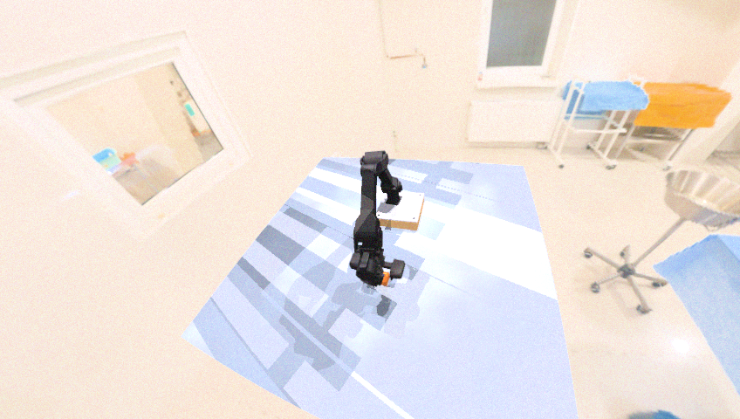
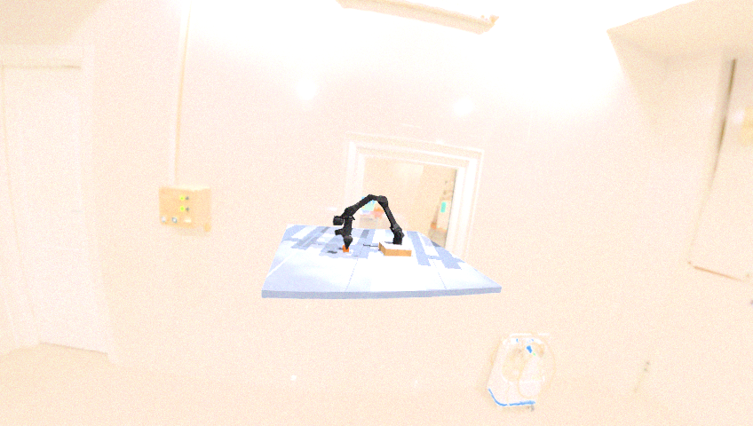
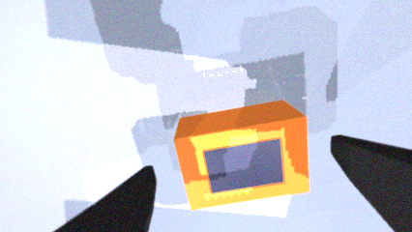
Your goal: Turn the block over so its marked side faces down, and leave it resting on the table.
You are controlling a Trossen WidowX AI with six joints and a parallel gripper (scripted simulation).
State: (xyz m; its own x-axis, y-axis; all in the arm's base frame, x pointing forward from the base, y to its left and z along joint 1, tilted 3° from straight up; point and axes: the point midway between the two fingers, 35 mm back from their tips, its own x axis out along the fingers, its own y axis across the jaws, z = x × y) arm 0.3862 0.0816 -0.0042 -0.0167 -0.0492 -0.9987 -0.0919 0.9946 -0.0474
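Now: the orange block right at my gripper tip.
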